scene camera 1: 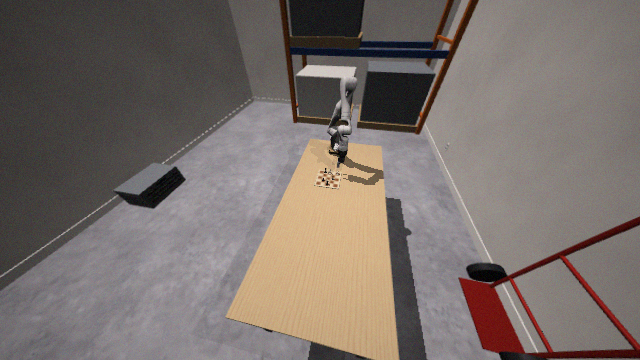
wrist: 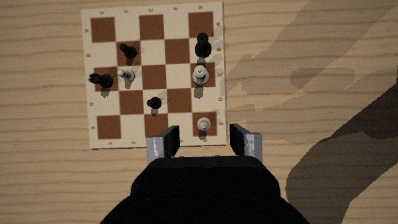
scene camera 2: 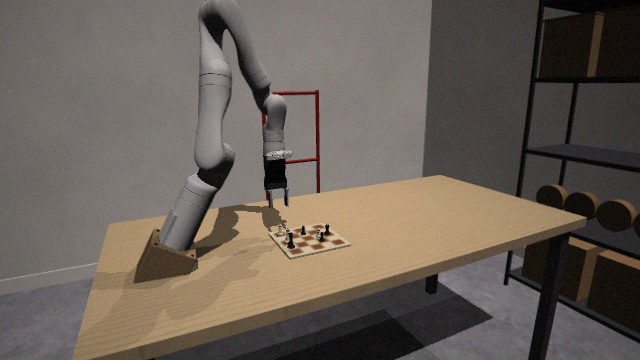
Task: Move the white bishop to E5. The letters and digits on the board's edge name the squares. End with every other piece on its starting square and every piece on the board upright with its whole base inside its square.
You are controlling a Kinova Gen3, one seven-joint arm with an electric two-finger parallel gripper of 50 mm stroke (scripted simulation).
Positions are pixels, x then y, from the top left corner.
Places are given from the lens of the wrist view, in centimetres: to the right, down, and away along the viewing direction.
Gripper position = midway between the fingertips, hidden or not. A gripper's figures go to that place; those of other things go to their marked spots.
gripper [wrist: 204,135]: 1, 2, 18
chessboard [wrist: 118,116]: -13, 1, 29
